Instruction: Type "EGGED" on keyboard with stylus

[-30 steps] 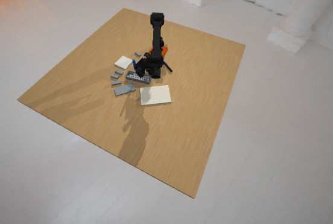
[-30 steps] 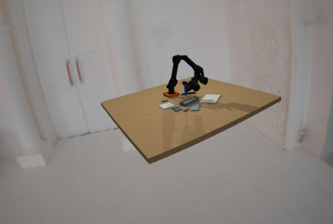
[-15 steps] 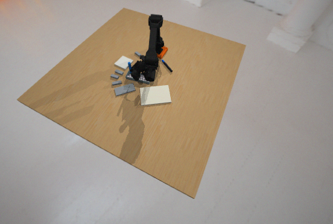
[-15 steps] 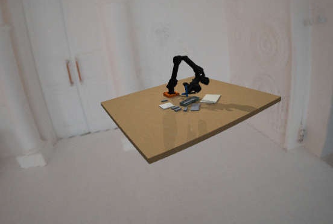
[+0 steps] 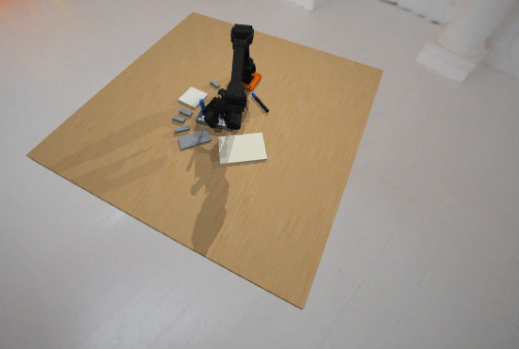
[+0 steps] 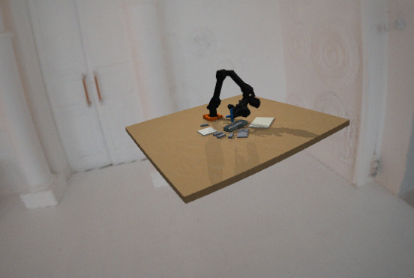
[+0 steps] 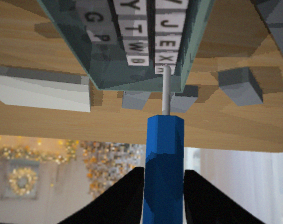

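Now: gripper tip 70 mm above the E key. From my gripper tip the other things lie so: grey slab (110 mm ahead, 10 mm to the left, 80 mm below).
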